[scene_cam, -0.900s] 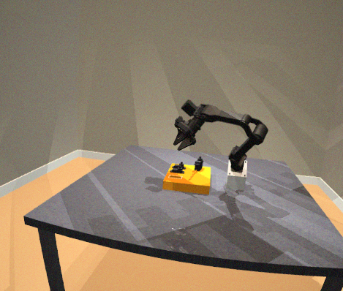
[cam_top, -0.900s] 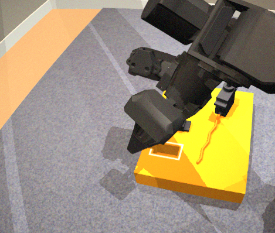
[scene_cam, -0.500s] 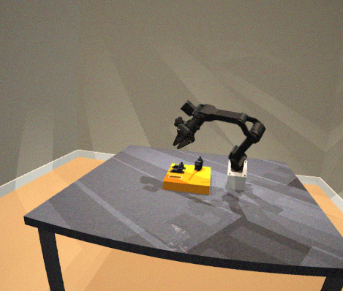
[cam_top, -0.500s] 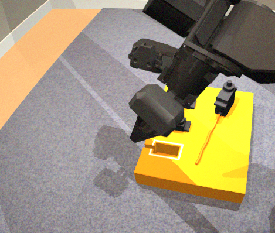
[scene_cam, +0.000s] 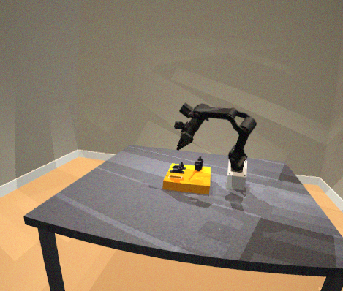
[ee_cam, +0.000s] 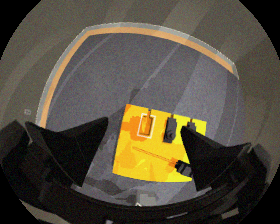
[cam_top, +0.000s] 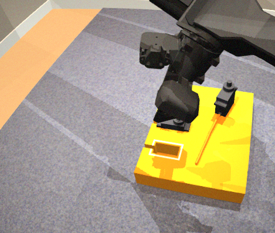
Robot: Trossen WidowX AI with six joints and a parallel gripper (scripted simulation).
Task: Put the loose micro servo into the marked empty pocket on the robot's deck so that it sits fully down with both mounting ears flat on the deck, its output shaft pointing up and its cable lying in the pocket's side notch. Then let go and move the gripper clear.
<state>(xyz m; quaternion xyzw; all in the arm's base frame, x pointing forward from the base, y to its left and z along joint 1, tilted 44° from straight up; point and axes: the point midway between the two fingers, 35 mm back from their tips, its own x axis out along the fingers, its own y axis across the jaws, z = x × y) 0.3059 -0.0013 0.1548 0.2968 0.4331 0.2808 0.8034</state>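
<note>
Now: the deck 19 cm below my gripper tip, 10 cm to the right of it and 10 cm behind it.
</note>
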